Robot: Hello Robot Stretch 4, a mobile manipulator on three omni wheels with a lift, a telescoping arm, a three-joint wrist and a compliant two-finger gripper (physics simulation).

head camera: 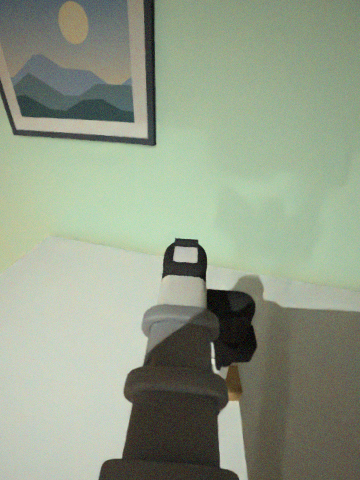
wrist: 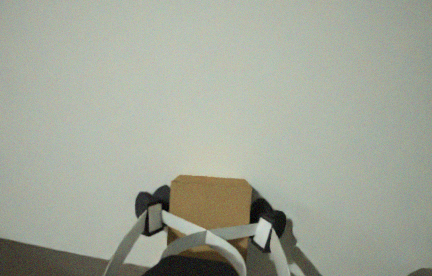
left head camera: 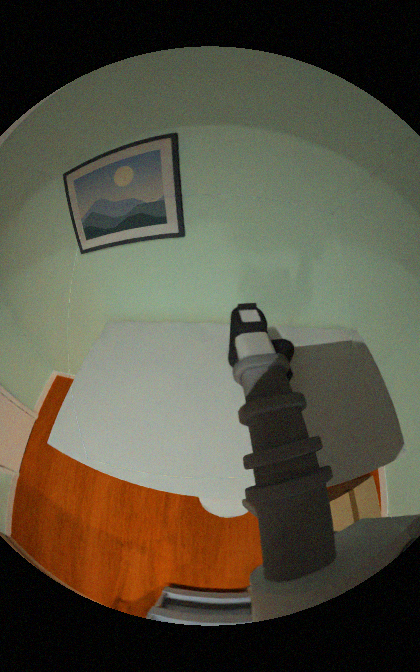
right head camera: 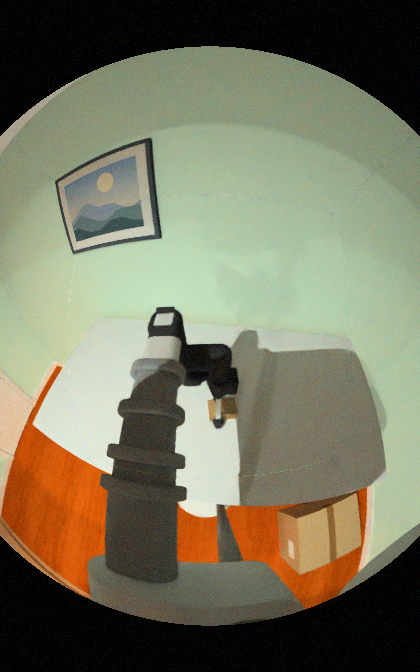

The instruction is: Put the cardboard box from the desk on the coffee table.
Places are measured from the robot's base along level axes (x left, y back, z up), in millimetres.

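Where they show: gripper, fingertip midpoint: (wrist: 212, 208).
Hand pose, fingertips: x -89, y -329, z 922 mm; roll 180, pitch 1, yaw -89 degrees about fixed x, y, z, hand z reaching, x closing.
After its pixels a point has its place.
The small tan cardboard box (head camera: 234, 386) {x -135, y -314, z 972 mm} (right head camera: 230, 408) (wrist: 210, 200) {x -72, y -326, z 973 mm} stands on the white desk (head camera: 75, 340) {x 292, y -414, z 923 mm} (left head camera: 150, 400) (right head camera: 310, 430) (wrist: 200, 90) {x 17, y -301, z 923 mm}. My gripper (right head camera: 218, 419) (wrist: 212, 208) {x -89, y -329, z 922 mm} is shut on the box, with one dark fingertip against each side in the wrist view. The crossed pale finger strips cover the lower part of the box there. In the head view the arm hides most of the gripper, and in the left head view the box is hidden behind the arm. The coffee table does not show in these views.
A larger cardboard carton (left head camera: 367, 502) (right head camera: 320, 535) is on the orange wooden floor (left head camera: 125, 525) (right head camera: 60, 485), beyond the desk's front right edge. A green wall with a framed picture (head camera: 75, 95) {x 375, y -882, z 1488 mm} (left head camera: 122, 200) (right head camera: 107, 200) rises behind the desk. The arm's shadow falls on the desk's right part.
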